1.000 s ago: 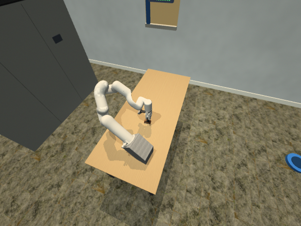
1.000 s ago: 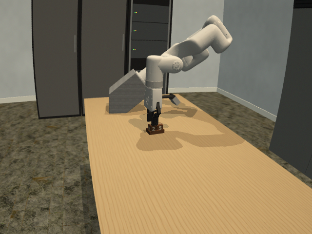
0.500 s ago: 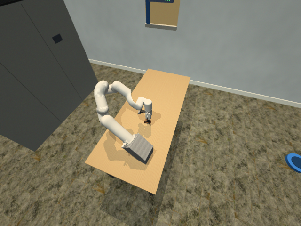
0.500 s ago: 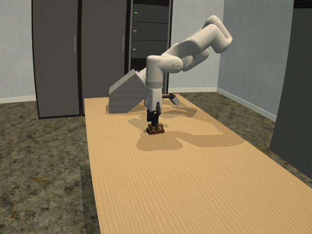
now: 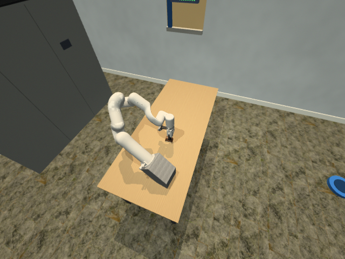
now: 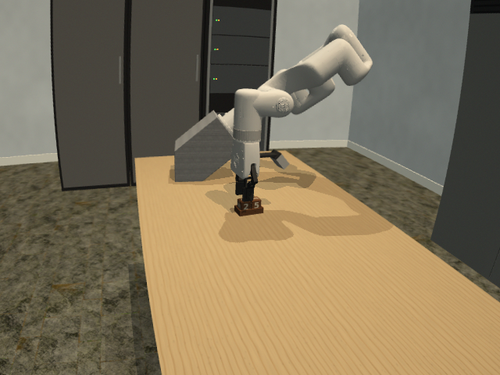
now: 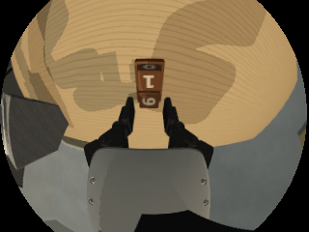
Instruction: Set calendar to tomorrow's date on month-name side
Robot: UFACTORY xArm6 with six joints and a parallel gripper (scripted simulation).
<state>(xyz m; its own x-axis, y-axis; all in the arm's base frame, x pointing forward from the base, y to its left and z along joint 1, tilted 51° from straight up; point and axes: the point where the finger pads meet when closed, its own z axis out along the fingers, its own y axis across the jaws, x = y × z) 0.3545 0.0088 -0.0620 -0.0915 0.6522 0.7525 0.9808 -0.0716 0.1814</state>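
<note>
My gripper is now 2 cm to the right of the brown calendar tray and 6 cm above it.
</note>
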